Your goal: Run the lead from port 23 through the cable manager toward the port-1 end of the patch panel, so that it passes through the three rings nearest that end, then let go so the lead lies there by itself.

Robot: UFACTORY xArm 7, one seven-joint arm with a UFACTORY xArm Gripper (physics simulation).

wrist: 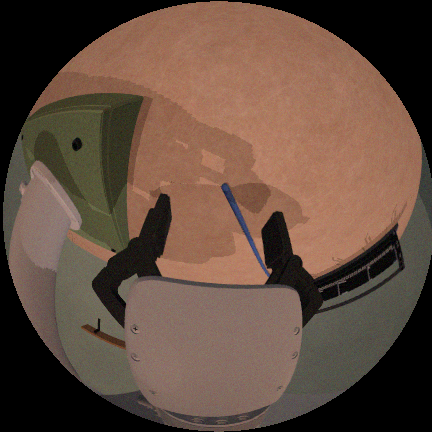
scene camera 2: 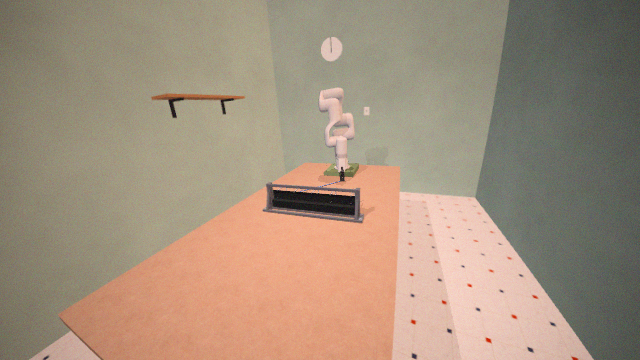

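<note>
A blue lead (scene camera 2: 327,185) (wrist: 245,228) runs from behind the rack toward my gripper in the scene view; in the wrist view its free end lies between my spread fingers, with a gap on both sides. My gripper (scene camera 2: 342,180) (wrist: 220,212) is open and points down, low over the table beyond the rack. The patch panel (scene camera 2: 315,201) (wrist: 350,280) sits in a grey frame, its black side facing the scene camera. The rings of the cable manager are too small to tell apart, and the port numbers cannot be read.
The arm stands on a green base (scene camera 2: 355,169) (wrist: 82,165) at the far end of the table (scene camera 2: 280,280) (wrist: 320,100). The frame's end post (scene camera 2: 357,204) stands near the table's right edge. A wall shelf (scene camera 2: 200,96) hangs at the left, above the table's height.
</note>
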